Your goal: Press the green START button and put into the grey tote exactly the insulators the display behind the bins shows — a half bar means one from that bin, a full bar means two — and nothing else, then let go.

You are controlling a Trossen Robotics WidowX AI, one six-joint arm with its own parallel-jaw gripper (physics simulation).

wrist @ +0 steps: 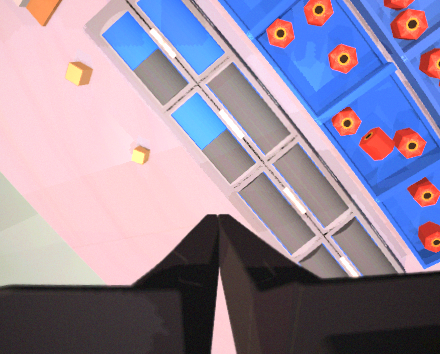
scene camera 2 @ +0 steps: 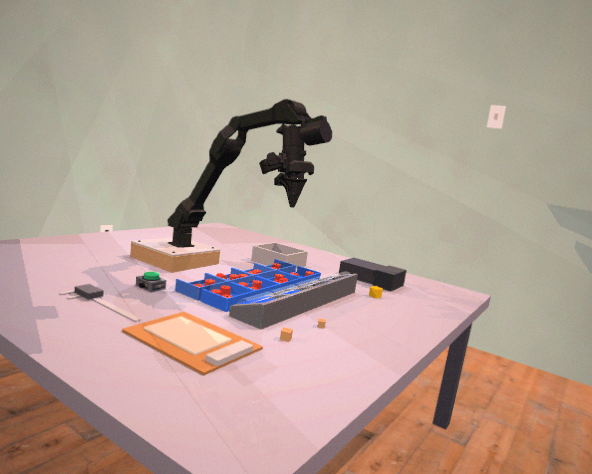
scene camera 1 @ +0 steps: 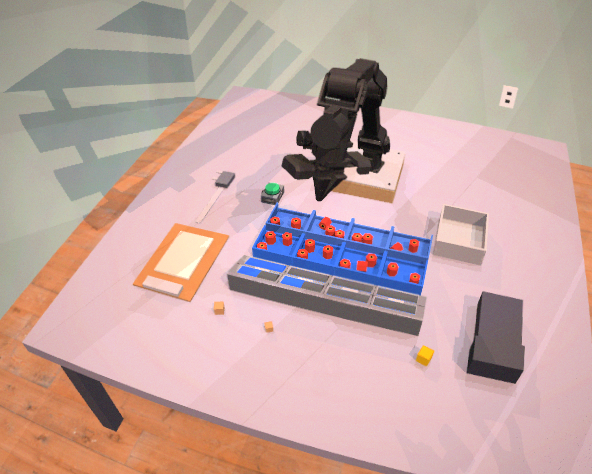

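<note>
The green START button (scene camera 1: 272,188) (scene camera 2: 151,275) sits on a dark base left of the robot base. Blue bins (scene camera 1: 320,264) (scene camera 2: 215,300) (wrist: 355,95), two rows of four, hold red insulators (scene camera 1: 327,251) (wrist: 343,58). The display (scene camera 1: 325,302) (scene camera 2: 310,300) (wrist: 210,170) shows, in scene camera 1, a full bar upper left, a half bar below it, and a half bar in the second column's lower window; its other windows are grey. The grey tote (scene camera 1: 460,251) (scene camera 2: 272,255) shows no insulator inside. My gripper (scene camera 1: 320,198) (scene camera 2: 292,205) (wrist: 217,225) is shut and empty, high above the table.
A black box (scene camera 1: 497,335) (scene camera 2: 372,272) and a yellow cube (scene camera 1: 425,355) (scene camera 2: 376,292) are at the right. Two small orange cubes (scene camera 1: 219,307) (scene camera 1: 269,326) lie before the display. An orange board (scene camera 1: 145,272) and a grey plug-like object (scene camera 1: 225,179) are at the left.
</note>
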